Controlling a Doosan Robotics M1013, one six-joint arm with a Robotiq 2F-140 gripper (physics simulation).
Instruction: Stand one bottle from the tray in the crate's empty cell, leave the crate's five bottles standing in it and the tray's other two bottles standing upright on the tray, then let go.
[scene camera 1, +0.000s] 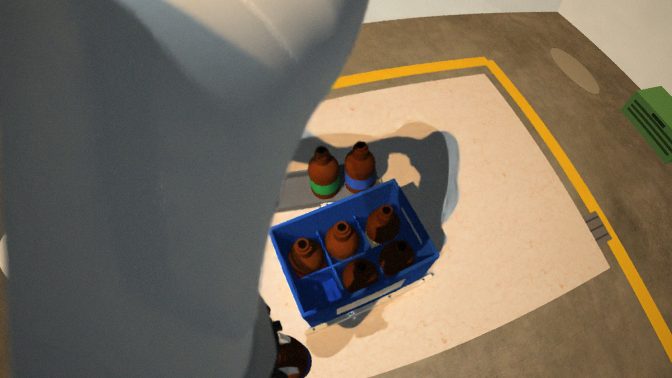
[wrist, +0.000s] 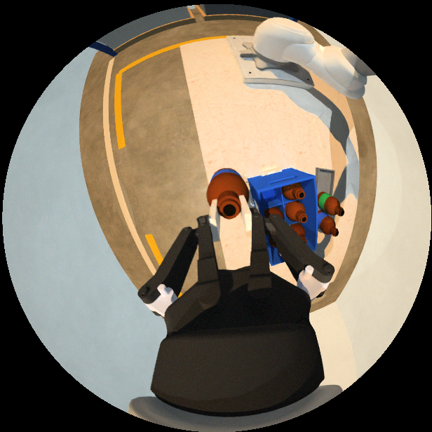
Observation:
The pictures show: my gripper and a green-banded bottle.

